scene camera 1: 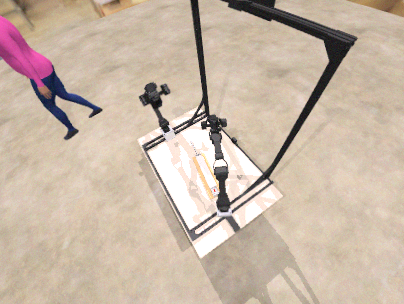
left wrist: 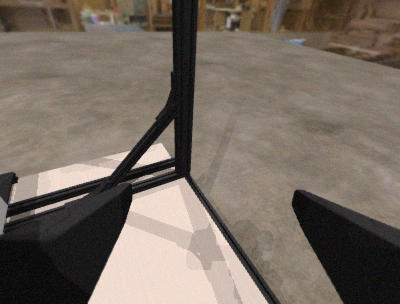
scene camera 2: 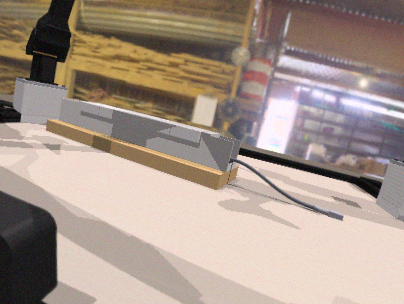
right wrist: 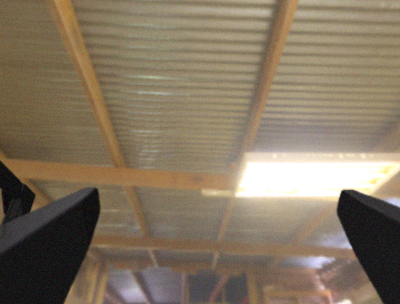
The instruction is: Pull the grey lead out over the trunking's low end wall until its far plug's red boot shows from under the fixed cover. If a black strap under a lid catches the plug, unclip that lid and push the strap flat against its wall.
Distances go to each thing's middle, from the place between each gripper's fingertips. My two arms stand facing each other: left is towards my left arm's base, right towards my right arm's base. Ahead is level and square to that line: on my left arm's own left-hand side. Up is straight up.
Scene:
Right now my right hand is 69 cm above the grey trunking (scene camera 2: 207,163), 31 cm to the right of it and 7 cm past it.
Now: the grey trunking 250 mm ahead of my left hand, 220 mm to the left of it and 300 mm below it.

